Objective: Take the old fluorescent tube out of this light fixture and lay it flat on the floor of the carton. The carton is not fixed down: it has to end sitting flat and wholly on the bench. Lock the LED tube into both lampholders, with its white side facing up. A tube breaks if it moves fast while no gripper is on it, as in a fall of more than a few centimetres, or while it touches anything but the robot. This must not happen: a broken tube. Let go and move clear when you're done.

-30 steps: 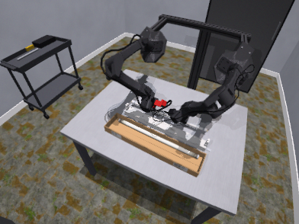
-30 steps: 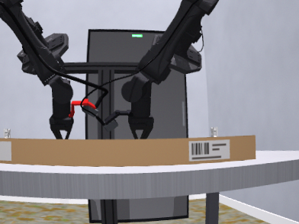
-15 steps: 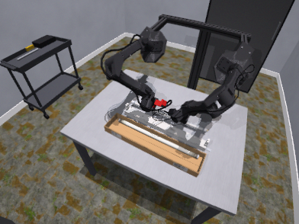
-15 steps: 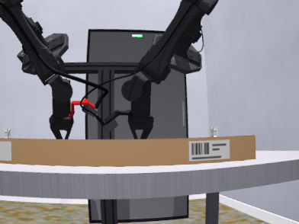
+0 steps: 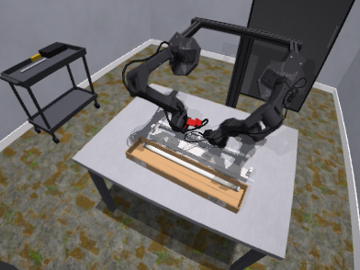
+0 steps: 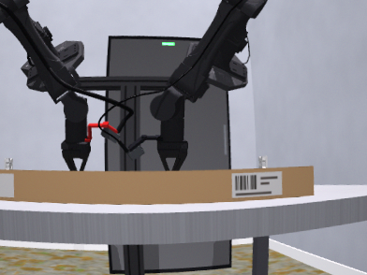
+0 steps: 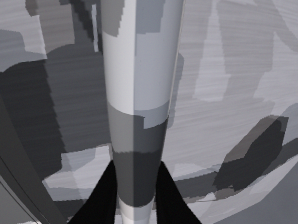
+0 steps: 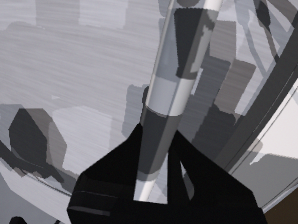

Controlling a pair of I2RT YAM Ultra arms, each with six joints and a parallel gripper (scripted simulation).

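Now: left hand 120 mm to the left of the LED tube and 10 mm above it. Also, from my left hand: light fixture (100 mm to the right, 100 mm ahead, 10 mm above); carton (250 mm ahead, 110 mm to the right, 20 mm below); old fluorescent tube (200 mm ahead, 110 mm to the right, 30 mm below).
Right now my right hand is 120 mm to the right of the LED tube and 10 mm above it. Round my right hand: light fixture: 100 mm ahead, 140 mm to the left, 10 mm above; carton: 250 mm ahead, 130 mm to the left, 20 mm below; old fluorescent tube: 200 mm ahead, 130 mm to the left, 30 mm below.
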